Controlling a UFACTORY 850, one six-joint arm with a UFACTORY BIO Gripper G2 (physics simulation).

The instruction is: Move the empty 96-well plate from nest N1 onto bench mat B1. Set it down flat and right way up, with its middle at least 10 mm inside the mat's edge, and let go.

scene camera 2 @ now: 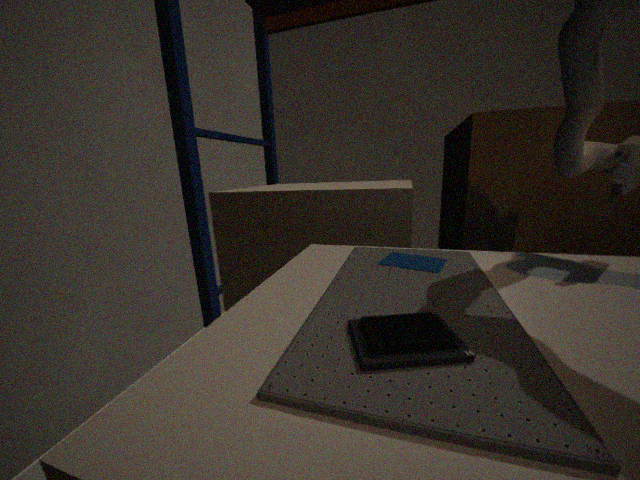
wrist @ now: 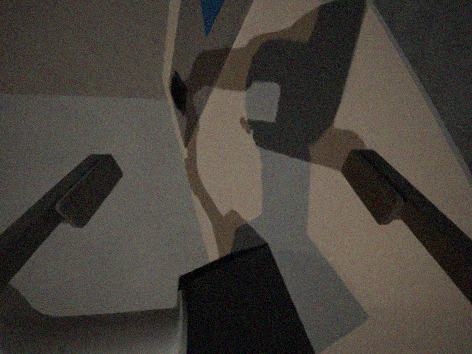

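Observation:
A low dark rectangular piece (scene camera 2: 416,360) lies flat on the perforated grey board (scene camera 2: 330,379) in scene camera 2; it looks like nest N1. Its raised black top (scene camera 2: 403,333) may be the 96-well plate, but it is too dark to tell the two apart or see wells. In the wrist view a small dark shape (wrist: 178,91) at the board's edge looks like the same piece. A flat blue rectangle (scene camera 2: 413,262) (wrist: 212,14), seemingly mat B1, lies at the board's far end. My gripper (scene camera 2: 617,188) (wrist: 231,189) is open, with nothing between its fingers, high and well to the right of the dark piece.
The board lies on a pale table (scene camera 2: 201,379), under shadows of the arm. Behind stand a pale box (scene camera 2: 310,217), a blue-posted rack (scene camera 2: 187,149) and a large brown block (scene camera 2: 496,170). In the wrist view a black block (wrist: 240,305) shows at the bottom.

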